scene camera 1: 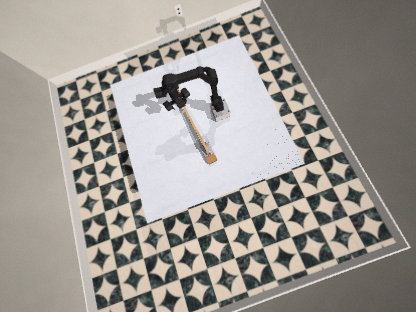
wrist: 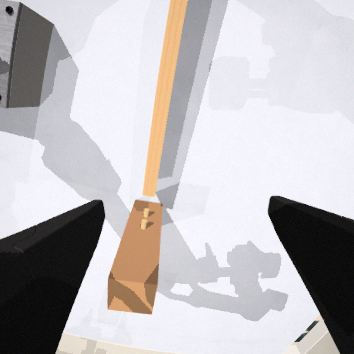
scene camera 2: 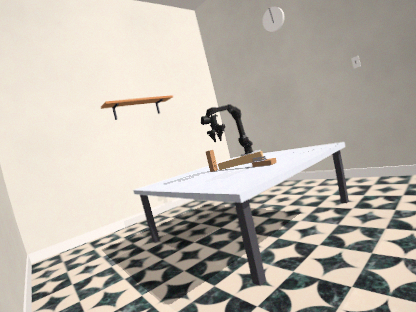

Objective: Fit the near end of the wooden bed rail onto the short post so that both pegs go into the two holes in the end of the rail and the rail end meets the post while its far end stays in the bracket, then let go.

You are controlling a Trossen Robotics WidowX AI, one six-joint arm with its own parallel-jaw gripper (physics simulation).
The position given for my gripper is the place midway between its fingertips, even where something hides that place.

My gripper [wrist: 187, 206] is open, holding nothing. Also in view: a wooden bed rail [wrist: 174, 23]. Also in view: an upright piece [wrist: 132, 280].
